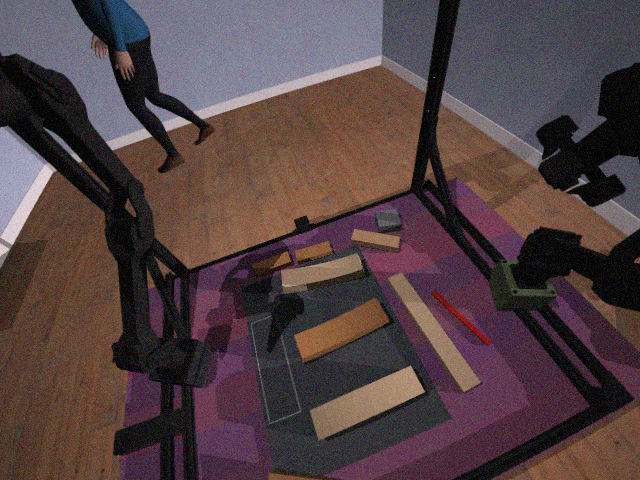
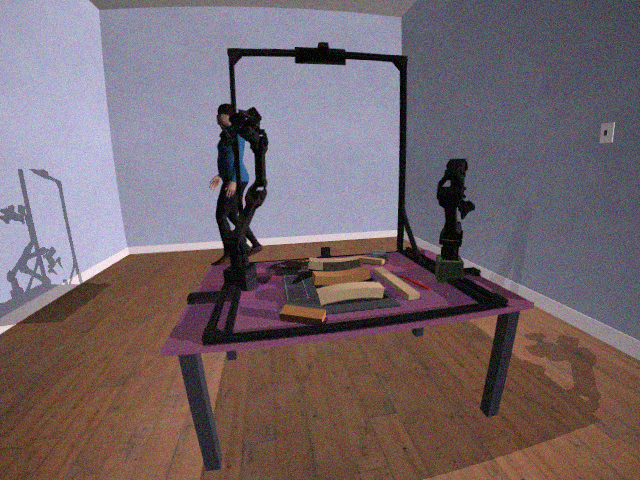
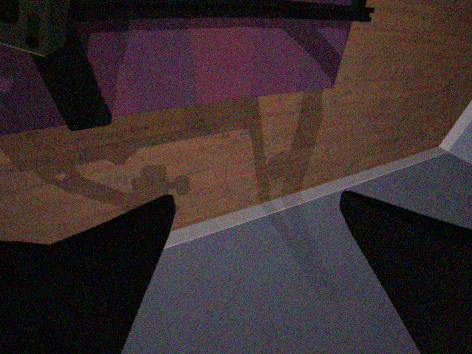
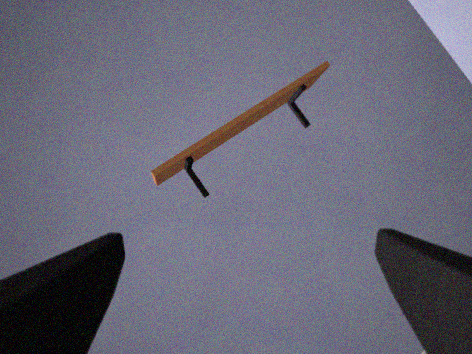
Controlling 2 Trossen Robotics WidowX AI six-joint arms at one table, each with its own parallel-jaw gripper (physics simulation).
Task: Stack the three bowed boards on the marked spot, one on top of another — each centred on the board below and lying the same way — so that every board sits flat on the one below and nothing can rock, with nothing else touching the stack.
left gripper: open, holds nothing
right gripper: open, holds nothing
a long pale plank point(image 1: 464, 378): on the table
